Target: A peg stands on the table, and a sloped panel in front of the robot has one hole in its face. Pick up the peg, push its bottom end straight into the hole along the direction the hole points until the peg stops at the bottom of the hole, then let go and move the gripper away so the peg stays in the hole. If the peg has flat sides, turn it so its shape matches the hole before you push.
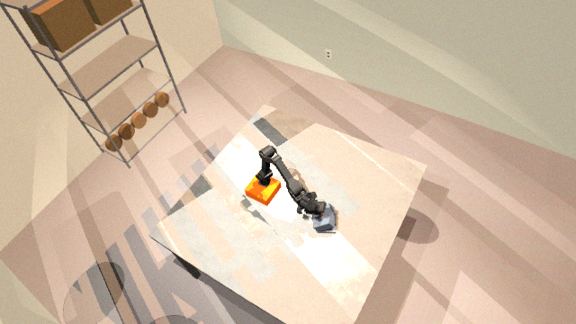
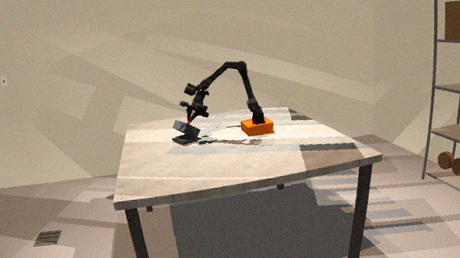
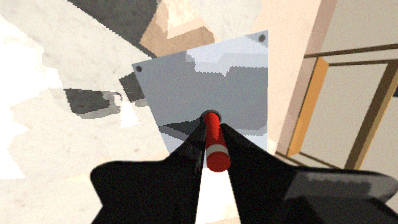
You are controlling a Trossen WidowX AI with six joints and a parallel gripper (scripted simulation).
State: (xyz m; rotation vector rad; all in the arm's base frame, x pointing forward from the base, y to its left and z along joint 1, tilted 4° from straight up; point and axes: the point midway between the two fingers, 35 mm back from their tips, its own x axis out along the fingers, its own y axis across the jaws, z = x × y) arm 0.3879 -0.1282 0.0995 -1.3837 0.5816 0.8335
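Right now the red peg is 1 cm behind my gripper tip and 1 cm above it. Also, from my gripper tip: grey sloped panel: 2 cm ahead, 1 cm to the left, 4 cm below.
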